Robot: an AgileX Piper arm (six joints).
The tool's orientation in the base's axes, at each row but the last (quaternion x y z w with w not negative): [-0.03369 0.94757 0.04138 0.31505]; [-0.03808 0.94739 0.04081 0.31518]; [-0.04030 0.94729 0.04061 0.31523]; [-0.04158 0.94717 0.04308 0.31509]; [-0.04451 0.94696 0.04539 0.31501]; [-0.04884 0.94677 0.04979 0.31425]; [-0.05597 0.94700 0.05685 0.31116]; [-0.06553 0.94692 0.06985 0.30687]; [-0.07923 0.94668 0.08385 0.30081]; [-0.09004 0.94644 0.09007 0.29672]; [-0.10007 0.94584 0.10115 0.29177]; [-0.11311 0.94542 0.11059 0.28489]
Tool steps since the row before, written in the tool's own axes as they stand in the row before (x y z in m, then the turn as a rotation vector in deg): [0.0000 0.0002 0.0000 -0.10 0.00 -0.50]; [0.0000 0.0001 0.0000 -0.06 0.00 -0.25]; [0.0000 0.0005 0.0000 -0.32 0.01 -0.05]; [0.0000 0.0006 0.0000 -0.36 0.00 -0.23]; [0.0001 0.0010 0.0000 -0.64 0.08 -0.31]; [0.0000 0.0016 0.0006 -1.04 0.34 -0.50]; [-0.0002 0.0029 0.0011 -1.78 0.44 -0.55]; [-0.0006 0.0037 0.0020 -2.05 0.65 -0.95]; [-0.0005 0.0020 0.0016 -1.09 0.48 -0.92]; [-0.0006 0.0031 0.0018 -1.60 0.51 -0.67]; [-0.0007 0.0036 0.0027 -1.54 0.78 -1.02]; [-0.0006 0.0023 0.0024 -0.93 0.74 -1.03]
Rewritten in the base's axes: [0.0000 0.0002 0.0000 -0.22 -0.05 0.46]; [0.0000 0.0001 0.0000 -0.10 -0.02 0.24]; [-0.0001 0.0005 0.0000 0.22 0.02 0.23]; [-0.0001 0.0006 0.0000 0.15 -0.01 0.40]; [-0.0002 0.0010 0.0000 0.32 0.08 0.64]; [0.0002 0.0017 -0.0004 0.49 0.34 1.04]; [0.0004 0.0030 -0.0005 1.04 0.48 1.53]; [0.0010 0.0040 -0.0009 0.99 0.64 2.03]; [0.0009 0.0023 -0.0008 0.27 0.39 1.43]; [0.0008 0.0035 -0.0007 0.81 0.53 1.53]; [0.0011 0.0042 -0.0013 0.51 0.69 1.81]; [0.0011 0.0029 -0.0013 0.02 0.56 1.47]
